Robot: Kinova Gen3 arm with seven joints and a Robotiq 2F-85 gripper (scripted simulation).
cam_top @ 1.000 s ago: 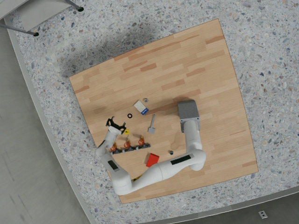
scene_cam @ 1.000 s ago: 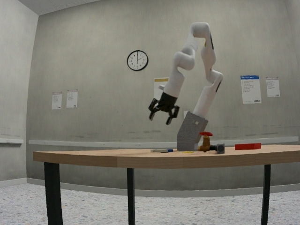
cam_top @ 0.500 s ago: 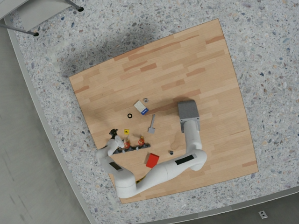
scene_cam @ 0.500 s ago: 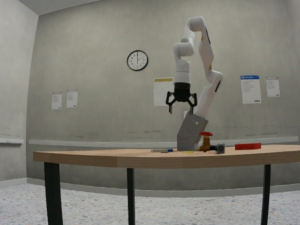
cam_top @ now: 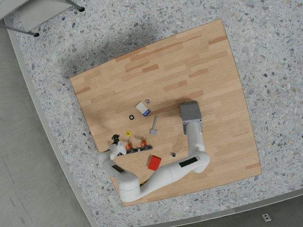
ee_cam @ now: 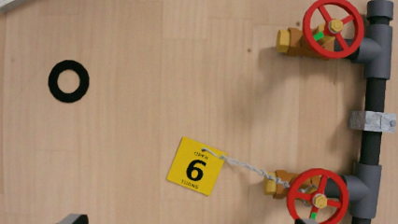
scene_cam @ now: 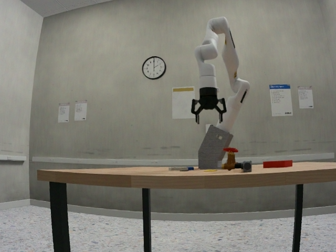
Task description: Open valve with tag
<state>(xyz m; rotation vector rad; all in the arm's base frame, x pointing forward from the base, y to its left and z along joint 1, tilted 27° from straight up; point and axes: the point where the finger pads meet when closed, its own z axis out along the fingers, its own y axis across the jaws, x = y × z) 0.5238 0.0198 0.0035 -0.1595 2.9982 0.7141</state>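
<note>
Right now my hand is 20 cm above the yellow tag and 1 cm past it. The rest, counted from my hand: small nut 23 cm behind, 22 cm to the right, 19 cm below; grey scraper 23 cm behind, 20 cm below, 1 cm to the right; blue box 19 cm below, 17 cm to the right, 17 cm behind.
</note>
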